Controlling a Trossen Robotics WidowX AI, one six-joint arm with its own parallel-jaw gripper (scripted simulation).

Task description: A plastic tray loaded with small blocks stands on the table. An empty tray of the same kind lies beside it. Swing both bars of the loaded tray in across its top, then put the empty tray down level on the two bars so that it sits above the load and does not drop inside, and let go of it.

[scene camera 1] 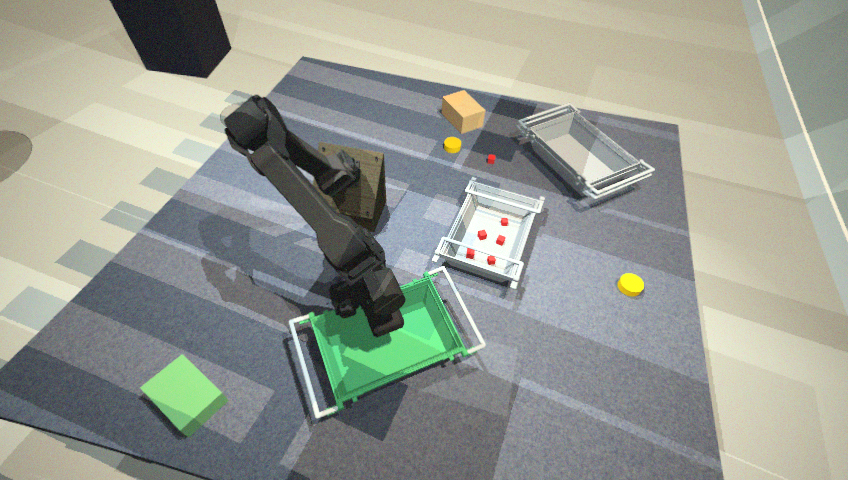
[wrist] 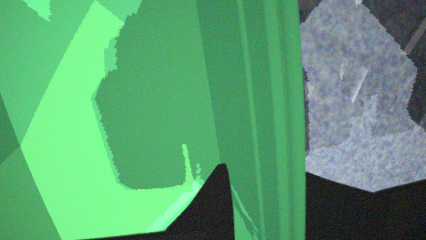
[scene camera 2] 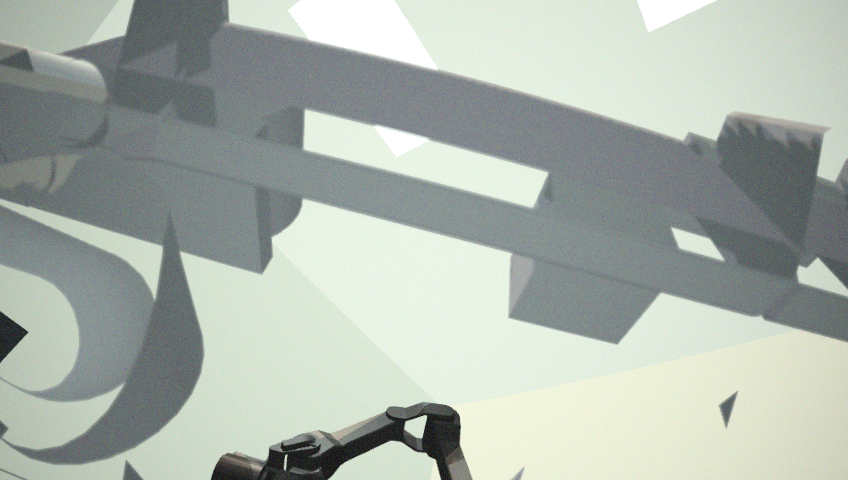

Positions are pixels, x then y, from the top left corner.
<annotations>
My gripper shows in scene camera 1 (375,312) and in the wrist view (242,169); in scene camera 2 it is out of frame. A green tray shows in scene camera 1 and in the wrist view; in scene camera 2 it is out of frame. An orange box shows in scene camera 1 (465,114); in the wrist view it is out of frame, in scene camera 2 it is out of frame. The same spot on the green tray: (scene camera 1: 356,361) is (wrist: 63,53).
</annotations>
